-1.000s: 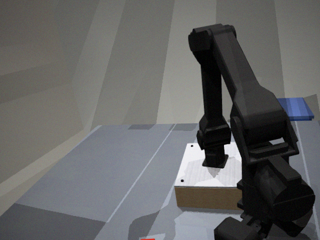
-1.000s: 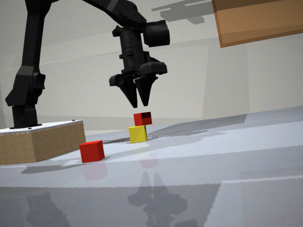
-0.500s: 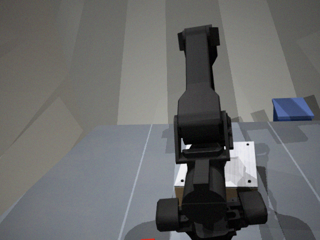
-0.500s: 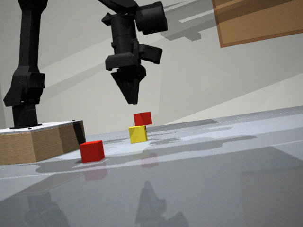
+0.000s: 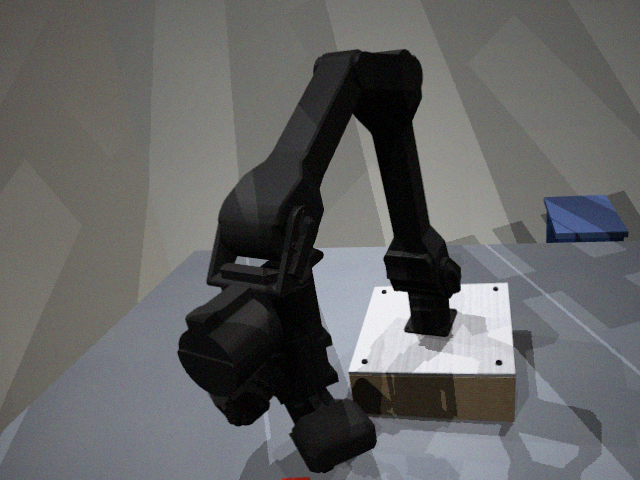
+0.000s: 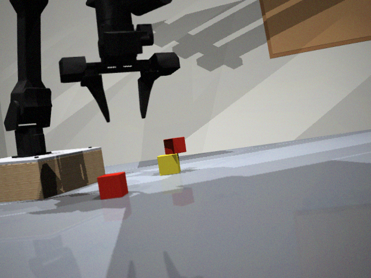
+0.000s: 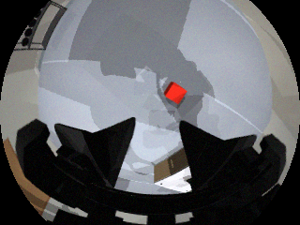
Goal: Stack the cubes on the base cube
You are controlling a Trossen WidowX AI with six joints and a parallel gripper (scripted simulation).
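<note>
Now: gripper tip 4 cm past the yellow cube, 17 cm to the right of it and 9 cm above it.
</note>
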